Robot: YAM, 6 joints.
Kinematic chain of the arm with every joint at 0, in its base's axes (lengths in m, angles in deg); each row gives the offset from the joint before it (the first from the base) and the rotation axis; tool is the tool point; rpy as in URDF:
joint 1: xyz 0 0 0.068 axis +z
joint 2: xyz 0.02 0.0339 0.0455 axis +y
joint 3: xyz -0.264 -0.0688 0 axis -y
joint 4: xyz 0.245 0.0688 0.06 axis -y
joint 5: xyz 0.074 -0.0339 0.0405 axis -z
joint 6: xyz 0.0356 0 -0.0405 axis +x
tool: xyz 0 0 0 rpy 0 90 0
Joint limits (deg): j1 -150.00..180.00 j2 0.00..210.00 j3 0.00..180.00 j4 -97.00..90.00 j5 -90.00..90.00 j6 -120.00..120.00
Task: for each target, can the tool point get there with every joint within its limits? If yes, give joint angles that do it. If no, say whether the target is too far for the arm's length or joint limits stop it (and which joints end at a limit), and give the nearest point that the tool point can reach.
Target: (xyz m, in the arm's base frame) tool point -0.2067 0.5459 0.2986
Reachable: yes | joints 110.45 166.39 159.28 65.98 -4.68 -58.37
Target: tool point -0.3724 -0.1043 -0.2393
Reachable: no: joint limits stop it (at a limit: joint 1) | nearest point -0.3423 -0.1565 -0.2393 | short by 0.060 m
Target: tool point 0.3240 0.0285 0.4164
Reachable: yes | joints 5.27 83.60 63.10 60.30 2.19 -87.23
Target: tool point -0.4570 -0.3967 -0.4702
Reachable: no: too far | nearest point -0.3571 -0.3099 -0.3025 | short by 0.214 m
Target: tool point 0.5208 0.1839 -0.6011
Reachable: no: too far | nearest point 0.3922 0.1385 -0.3394 | short by 0.295 m
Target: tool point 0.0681 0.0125 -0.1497
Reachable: yes | joints 29.85 186.24 24.42 70.04 40.43 86.39
